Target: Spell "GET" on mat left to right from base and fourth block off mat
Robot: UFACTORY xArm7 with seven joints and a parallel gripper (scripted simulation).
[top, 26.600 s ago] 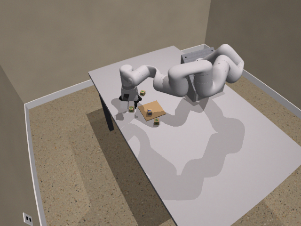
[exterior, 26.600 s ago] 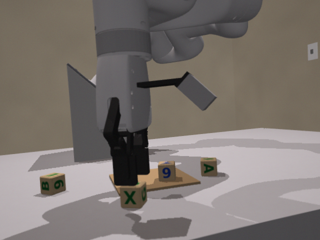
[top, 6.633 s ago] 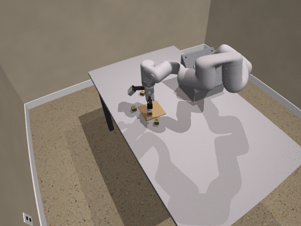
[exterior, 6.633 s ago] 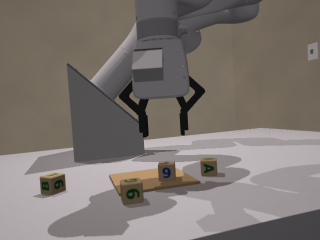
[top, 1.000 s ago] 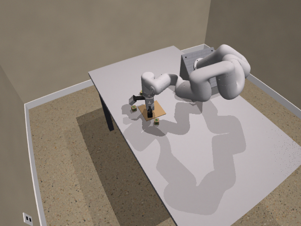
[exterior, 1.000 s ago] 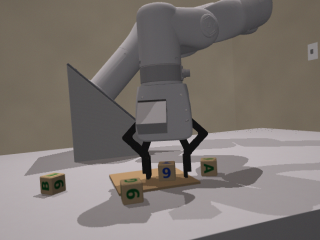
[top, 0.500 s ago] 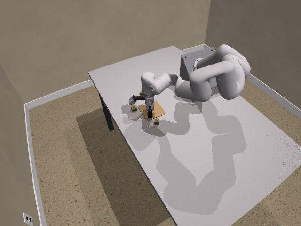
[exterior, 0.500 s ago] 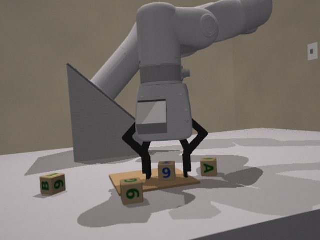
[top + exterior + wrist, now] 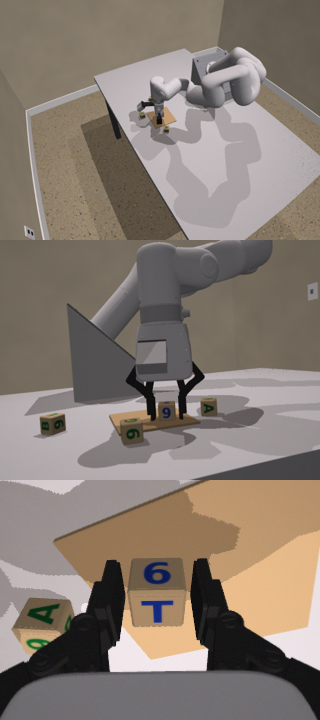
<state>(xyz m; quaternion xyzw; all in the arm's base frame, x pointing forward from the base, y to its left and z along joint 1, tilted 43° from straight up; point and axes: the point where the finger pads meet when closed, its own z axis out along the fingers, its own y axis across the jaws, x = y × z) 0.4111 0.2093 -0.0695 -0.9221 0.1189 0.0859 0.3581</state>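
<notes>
Right now my hand is 3 cm to the left of the tan mat, 2 cm past it and 2 cm above it. Round my hand: wooden block (8 cm ahead, 7 cm to the right, 1 cm below).
</notes>
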